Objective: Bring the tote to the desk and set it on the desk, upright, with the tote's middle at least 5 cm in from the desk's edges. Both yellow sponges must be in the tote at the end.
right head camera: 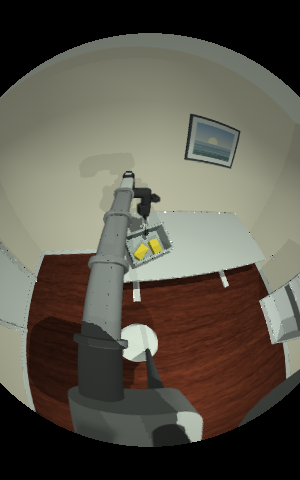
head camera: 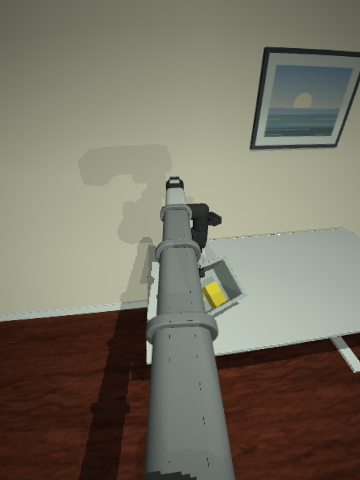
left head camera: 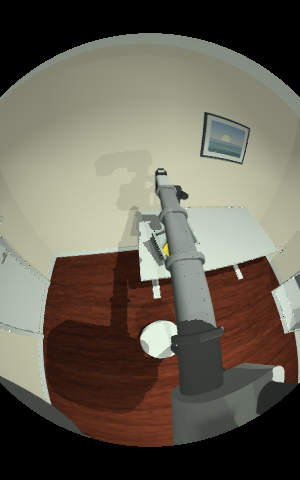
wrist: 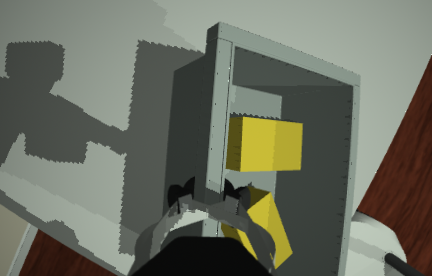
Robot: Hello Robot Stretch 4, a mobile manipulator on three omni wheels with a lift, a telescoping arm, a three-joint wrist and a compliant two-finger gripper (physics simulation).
Scene:
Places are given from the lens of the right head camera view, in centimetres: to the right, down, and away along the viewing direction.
grey tote (right head camera: 133, 239): -12, 0, 93
white desk (right head camera: 204, 242): 50, 3, 111
framed picture (right head camera: 210, 141): 55, -88, 84
The marked spots on the framed picture and the grey tote are 111 cm apart.

